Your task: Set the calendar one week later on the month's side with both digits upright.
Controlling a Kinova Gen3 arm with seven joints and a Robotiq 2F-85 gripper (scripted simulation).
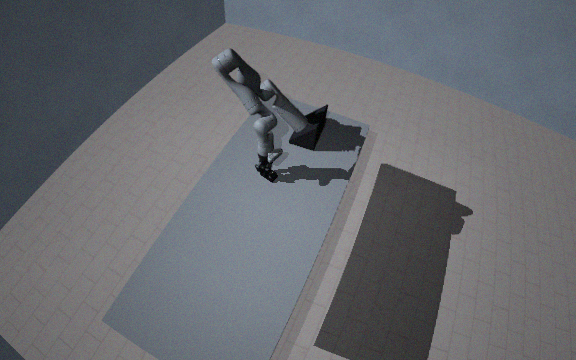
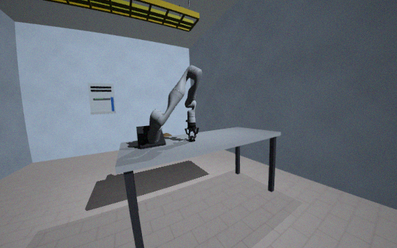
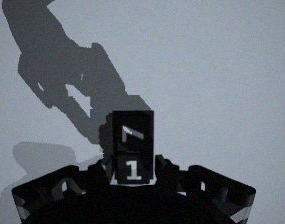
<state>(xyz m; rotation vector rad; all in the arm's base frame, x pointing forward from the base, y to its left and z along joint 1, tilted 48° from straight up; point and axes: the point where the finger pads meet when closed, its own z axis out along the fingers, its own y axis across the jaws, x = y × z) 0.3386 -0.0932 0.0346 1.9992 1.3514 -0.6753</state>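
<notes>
The dark calendar tray is 2 cm to the left of my hand and 3 cm below it.
</notes>
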